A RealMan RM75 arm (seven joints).
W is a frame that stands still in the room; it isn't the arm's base.
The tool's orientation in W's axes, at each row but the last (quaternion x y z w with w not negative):
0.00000 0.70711 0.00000 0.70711
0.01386 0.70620 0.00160 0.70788
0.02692 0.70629 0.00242 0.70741
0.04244 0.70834 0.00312 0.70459
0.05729 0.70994 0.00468 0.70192
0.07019 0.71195 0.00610 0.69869
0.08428 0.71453 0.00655 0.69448
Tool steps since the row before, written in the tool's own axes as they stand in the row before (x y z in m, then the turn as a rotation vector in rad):
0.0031 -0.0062 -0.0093 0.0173 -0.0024 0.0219
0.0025 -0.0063 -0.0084 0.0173 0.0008 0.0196
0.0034 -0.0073 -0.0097 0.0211 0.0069 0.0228
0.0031 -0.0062 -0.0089 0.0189 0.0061 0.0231
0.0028 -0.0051 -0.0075 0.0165 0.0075 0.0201
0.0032 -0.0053 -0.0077 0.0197 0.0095 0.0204
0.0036 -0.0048 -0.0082 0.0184 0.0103 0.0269
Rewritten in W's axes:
-0.0093 -0.0062 -0.0031 0.0219 -0.0024 -0.0173
-0.0085 -0.0061 -0.0027 0.0197 0.0008 -0.0172
-0.0099 -0.0068 -0.0037 0.0231 0.0070 -0.0208
-0.0092 -0.0055 -0.0034 0.0233 0.0060 -0.0186
-0.0079 -0.0043 -0.0031 0.0205 0.0074 -0.0161
-0.0082 -0.0042 -0.0036 0.0209 0.0097 -0.0190
-0.0088 -0.0034 -0.0039 0.0275 0.0096 -0.0179

